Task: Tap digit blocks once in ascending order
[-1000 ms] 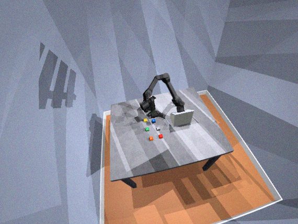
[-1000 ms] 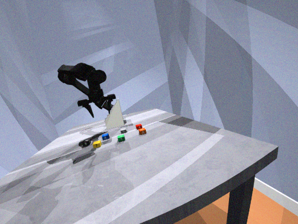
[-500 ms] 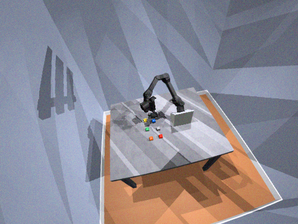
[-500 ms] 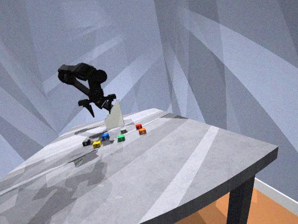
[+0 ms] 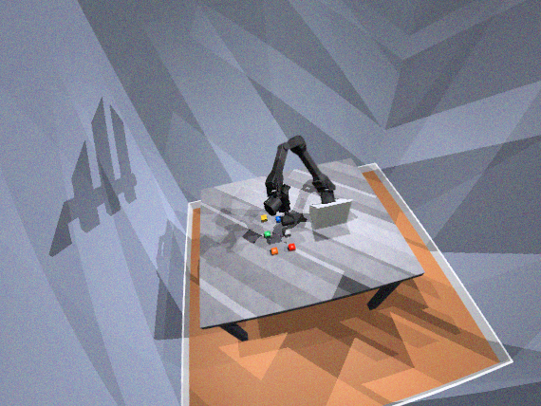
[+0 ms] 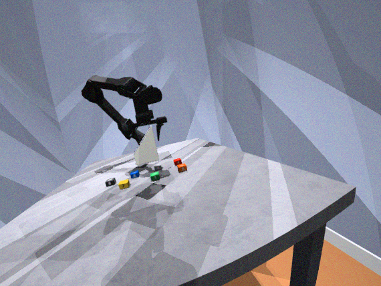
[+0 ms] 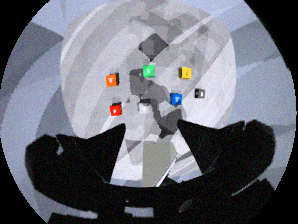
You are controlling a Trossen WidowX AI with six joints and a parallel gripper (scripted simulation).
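My gripper tip is now 120 mm above the green block and 110 mm short of it. From my gripper tip the other things lie so: orange block (120 mm below, 110 mm to the left, 90 mm ahead); then blue block (120 mm below, 90 mm to the right, 20 mm ahead); then red block (120 mm below, 110 mm to the left, 10 mm behind).
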